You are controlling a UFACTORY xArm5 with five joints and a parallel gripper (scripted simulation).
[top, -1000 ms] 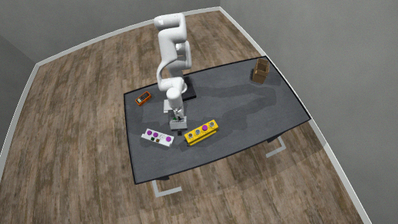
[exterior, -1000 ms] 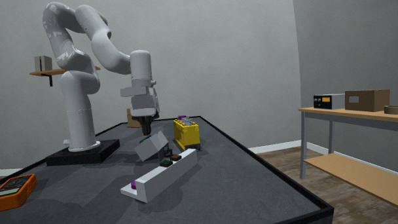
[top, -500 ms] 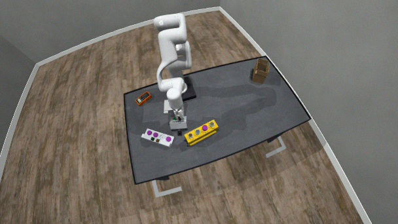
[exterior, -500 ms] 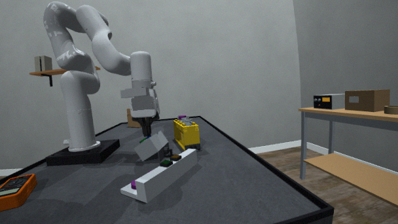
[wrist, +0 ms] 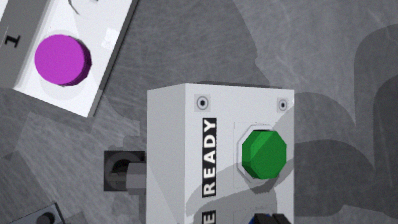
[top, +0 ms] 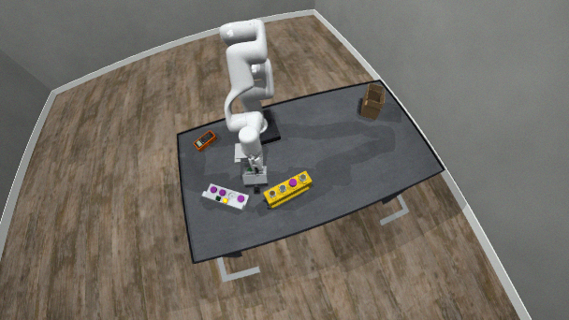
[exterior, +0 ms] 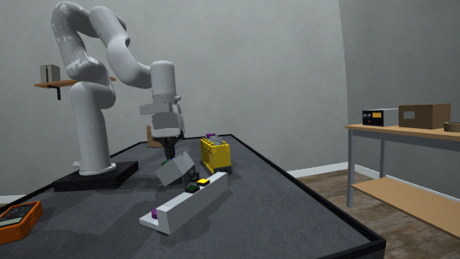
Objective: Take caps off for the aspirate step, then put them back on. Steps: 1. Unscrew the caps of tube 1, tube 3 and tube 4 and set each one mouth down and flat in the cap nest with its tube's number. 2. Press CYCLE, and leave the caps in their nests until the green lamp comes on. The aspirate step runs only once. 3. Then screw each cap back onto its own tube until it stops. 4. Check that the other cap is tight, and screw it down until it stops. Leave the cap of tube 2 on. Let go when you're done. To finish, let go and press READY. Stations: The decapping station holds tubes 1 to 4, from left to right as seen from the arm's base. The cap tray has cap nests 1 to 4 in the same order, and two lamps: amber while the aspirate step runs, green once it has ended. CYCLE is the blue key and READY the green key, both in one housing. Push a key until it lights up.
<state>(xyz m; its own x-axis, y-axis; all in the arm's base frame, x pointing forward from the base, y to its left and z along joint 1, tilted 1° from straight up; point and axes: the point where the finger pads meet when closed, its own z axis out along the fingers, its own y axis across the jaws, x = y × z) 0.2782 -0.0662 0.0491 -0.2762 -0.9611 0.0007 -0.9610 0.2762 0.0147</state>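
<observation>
Now: hand 30 mm above the blue key. From my hand the other things lie so: orange multimeter (310 mm behind, 250 mm to the right, 70 mm below); then green key (10 mm behind, 40 mm to the right, 20 mm below); then grey key housing (10 mm ahead, 20 mm to the right, 30 mm below).
</observation>
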